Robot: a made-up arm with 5 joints.
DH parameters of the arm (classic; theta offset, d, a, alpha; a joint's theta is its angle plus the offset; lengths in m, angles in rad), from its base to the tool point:
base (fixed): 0 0.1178 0 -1.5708
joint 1: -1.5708 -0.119 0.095 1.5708
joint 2: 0 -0.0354 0.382 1.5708
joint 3: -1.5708 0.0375 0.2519 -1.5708
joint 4: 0 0.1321 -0.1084 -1.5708
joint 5: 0 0.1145 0.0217 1.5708
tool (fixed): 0 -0.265 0 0
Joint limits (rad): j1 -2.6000..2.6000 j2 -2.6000..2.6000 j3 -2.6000..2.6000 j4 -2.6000..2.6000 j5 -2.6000..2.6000
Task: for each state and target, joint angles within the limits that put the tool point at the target. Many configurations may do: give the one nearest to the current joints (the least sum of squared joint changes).
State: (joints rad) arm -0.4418 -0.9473 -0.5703 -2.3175 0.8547
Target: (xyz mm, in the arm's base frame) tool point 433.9 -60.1 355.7
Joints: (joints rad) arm -0.1253 -0.8390 -0.6627 -2.3693 1.0036
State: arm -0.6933 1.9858 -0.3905 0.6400 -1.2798
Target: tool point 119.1 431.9 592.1
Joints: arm -0.8295 1.1604 -0.0369 0.1172 -1.7179
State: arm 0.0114 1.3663 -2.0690 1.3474 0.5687
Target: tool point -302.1 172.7 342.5
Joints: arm -0.5752 1.4040 -2.0488 1.4846 0.3501
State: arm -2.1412 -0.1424 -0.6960 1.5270 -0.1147
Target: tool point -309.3 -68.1 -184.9
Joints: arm -2.6000 0.1055 -0.6815 2.0733 -0.9862
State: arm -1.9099 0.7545 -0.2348 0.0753 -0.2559
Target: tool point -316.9 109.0 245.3
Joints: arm -2.0428 0.7626 -0.0699 0.0908 -0.2945
